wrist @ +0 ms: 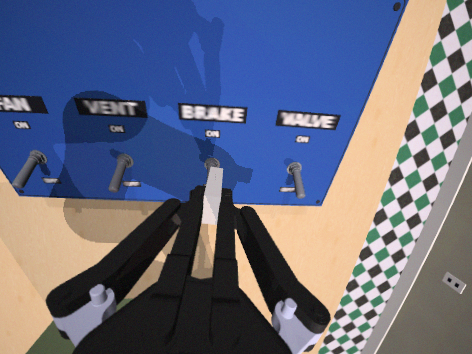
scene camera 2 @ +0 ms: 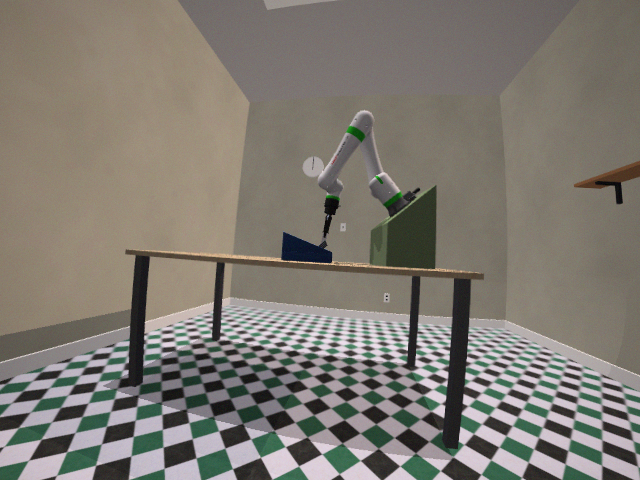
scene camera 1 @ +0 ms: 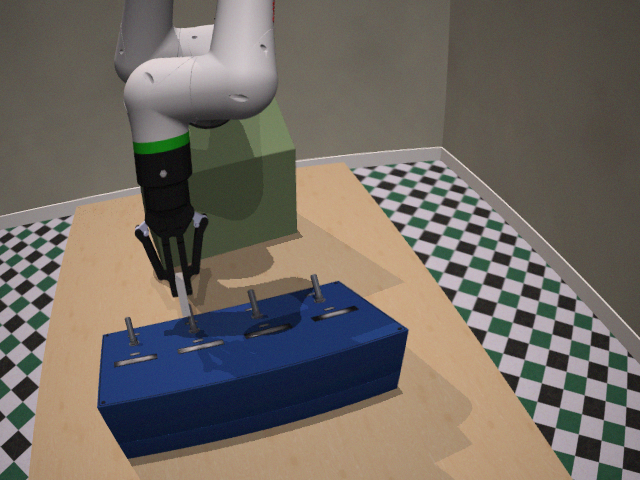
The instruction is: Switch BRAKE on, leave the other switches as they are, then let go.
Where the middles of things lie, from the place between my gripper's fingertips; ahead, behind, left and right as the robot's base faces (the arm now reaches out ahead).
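Blue sloped switch panel [scene camera 1: 236,372]: from my hand, 8 cm ahead, 6 cm to the left, 5 cm below.
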